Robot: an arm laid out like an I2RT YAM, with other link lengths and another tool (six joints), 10 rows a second.
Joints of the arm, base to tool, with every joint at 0 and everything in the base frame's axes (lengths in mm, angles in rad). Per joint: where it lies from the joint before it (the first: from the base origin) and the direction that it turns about. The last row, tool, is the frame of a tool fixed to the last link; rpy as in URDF.
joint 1: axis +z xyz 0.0 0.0 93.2
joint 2: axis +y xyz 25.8 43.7 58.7
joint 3: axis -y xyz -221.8 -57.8 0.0
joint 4: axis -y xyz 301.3 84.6 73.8
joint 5: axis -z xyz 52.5 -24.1 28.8
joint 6: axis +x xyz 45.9 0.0 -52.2
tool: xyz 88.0 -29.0 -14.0 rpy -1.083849 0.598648 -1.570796
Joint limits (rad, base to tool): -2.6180..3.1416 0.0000..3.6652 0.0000..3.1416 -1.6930..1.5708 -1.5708..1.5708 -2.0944..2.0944
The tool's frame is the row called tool.
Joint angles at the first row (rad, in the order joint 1, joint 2, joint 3, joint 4, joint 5, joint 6):
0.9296 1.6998 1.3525 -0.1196 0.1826 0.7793
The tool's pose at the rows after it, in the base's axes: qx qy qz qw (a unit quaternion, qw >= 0); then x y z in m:
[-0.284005, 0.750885, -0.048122, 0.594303, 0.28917, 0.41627, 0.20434]
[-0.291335, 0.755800, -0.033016, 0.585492, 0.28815, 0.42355, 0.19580]
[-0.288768, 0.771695, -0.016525, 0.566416, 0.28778, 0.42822, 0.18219]
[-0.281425, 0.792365, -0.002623, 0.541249, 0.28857, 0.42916, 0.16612]
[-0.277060, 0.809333, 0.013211, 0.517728, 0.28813, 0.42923, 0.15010]
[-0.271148, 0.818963, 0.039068, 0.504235, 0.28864, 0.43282, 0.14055]
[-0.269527, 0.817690, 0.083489, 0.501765, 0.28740, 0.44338, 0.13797]
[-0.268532, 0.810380, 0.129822, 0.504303, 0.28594, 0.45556, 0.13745]
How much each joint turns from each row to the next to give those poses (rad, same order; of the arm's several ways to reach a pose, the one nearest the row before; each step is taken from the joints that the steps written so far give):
0.0000 0.0208 0.0118 0.0074 -0.0429 0.0066
0.0002 0.0299 0.0126 0.0063 -0.0353 0.0139
-0.0060 0.0331 0.0066 0.0027 -0.0361 0.0446
-0.0127 0.0312 0.0003 -0.0018 -0.0363 0.0546
-0.0134 0.0247 -0.0105 0.0079 -0.0437 0.0448
-0.0127 0.0199 -0.0088 0.0325 -0.0538 0.0386
-0.0071 0.0175 -0.0072 0.0674 -0.0776 0.0323
-0.0037 0.0204 -0.0058 0.0838 -0.0747 0.0303

